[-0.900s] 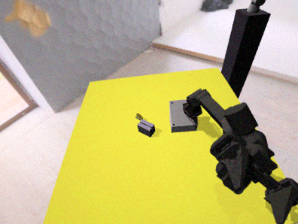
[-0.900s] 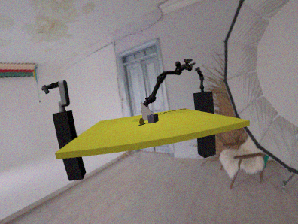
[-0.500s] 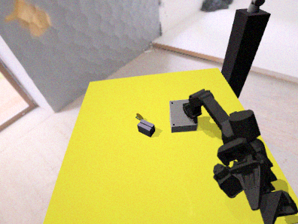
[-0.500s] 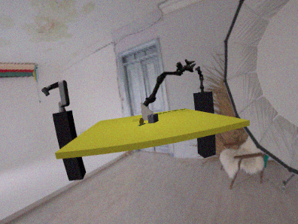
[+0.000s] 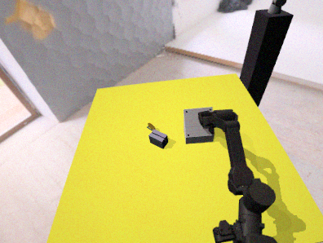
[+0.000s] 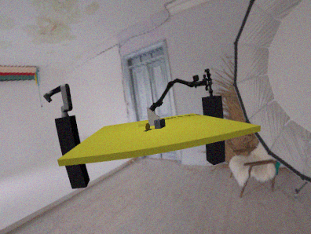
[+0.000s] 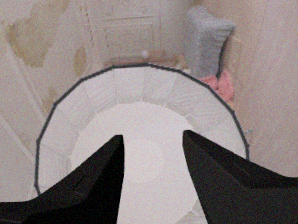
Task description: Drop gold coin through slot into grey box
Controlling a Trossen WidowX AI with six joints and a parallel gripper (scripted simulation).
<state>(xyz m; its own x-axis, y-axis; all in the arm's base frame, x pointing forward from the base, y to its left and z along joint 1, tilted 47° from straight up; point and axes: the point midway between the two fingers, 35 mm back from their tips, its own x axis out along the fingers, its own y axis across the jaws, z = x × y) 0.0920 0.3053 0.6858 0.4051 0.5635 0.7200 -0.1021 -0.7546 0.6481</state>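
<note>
My gripper tip is now 200 mm short of the gold coin, 840 mm to the left of it and 360 mm above it.
</note>
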